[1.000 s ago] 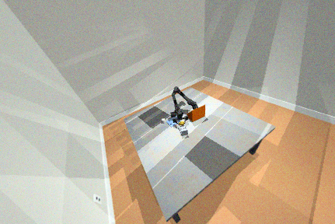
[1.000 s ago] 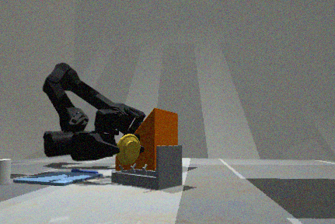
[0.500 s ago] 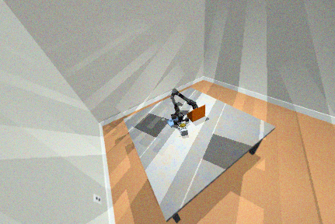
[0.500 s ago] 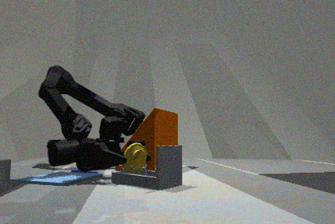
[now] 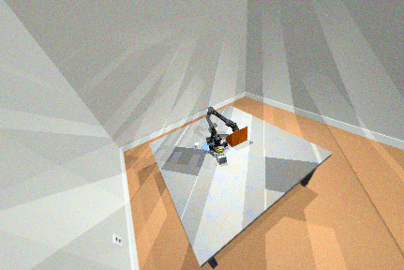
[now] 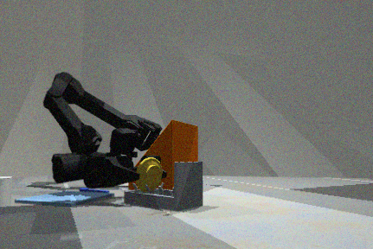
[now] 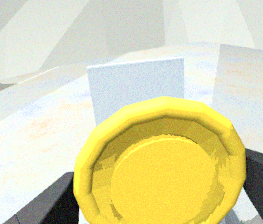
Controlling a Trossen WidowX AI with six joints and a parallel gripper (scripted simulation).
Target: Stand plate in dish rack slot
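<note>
My gripper tip is 10 mm to the left of the yellow plate. The rest, counted from my gripper tip: dish rack: 30 mm below, 20 mm to the left, 10 mm ahead; blue mat: 180 mm to the right, 50 mm below.
</note>
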